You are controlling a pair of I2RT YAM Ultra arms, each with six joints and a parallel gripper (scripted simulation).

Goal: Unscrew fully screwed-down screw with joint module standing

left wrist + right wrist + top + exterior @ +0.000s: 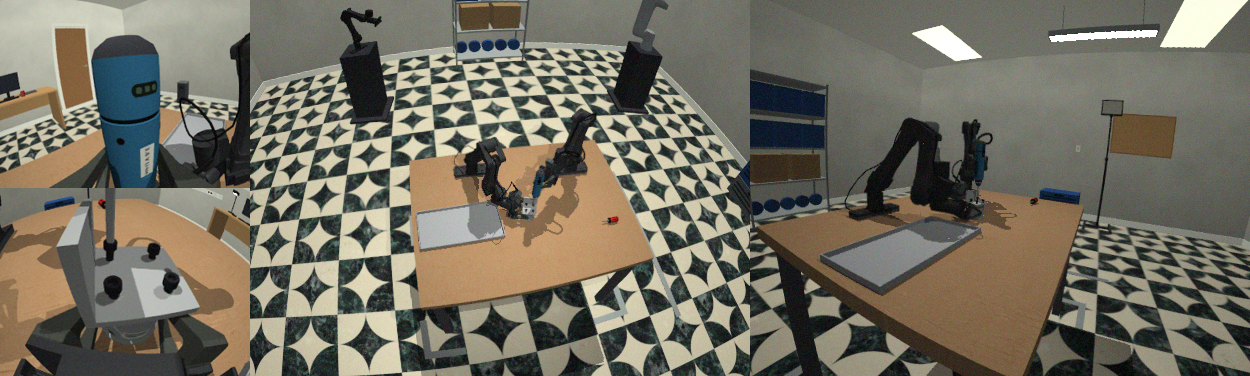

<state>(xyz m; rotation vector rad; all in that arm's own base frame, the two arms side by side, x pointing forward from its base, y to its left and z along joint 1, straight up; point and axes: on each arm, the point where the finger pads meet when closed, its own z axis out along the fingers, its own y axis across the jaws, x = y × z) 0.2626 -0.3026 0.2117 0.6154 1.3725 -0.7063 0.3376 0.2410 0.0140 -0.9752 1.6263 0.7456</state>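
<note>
Right now the grey l-shaped bracket is 50 mm above my right hand. The rest, counted from my right hand: red-handled screwdriver (450 mm to the left, 60 mm ahead, 10 mm below); then screw (50 mm above, 20 mm to the left, 10 mm behind); then grey tray (350 mm to the right, 40 mm ahead, 20 mm below).
</note>
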